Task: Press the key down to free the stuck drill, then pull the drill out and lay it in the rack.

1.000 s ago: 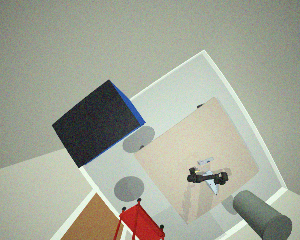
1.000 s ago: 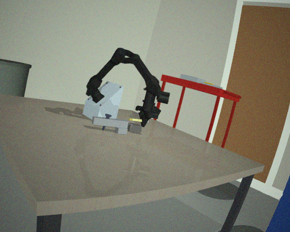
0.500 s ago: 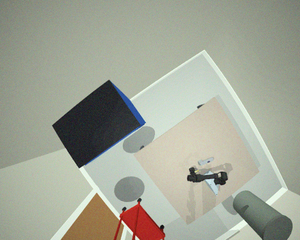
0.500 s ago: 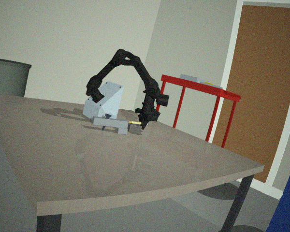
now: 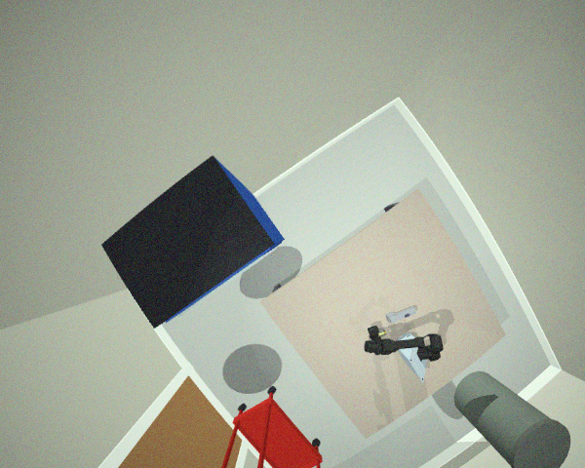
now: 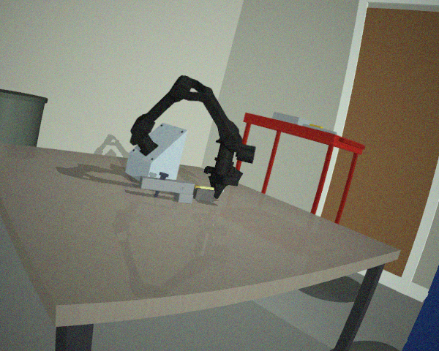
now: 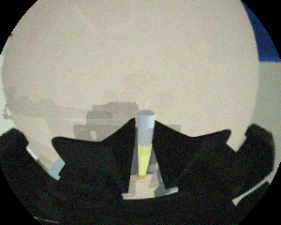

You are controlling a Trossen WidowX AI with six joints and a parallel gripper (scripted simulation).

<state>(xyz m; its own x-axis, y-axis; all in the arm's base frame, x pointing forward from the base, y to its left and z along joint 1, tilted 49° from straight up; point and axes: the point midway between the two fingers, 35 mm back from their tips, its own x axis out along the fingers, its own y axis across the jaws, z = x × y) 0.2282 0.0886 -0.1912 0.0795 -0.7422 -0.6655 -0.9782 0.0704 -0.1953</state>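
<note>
My gripper tip is now 1 cm past the drill, 4 cm to the left of it and 3 cm below it. The rest, counted from my gripper tip: light grey block 3 cm ahead, 23 cm to the right, 3 cm above; then dark key 3 cm ahead, 25 cm to the right, 4 cm above; then grey slotted rack 1 cm behind, 5 cm to the right, 1 cm above.
</note>
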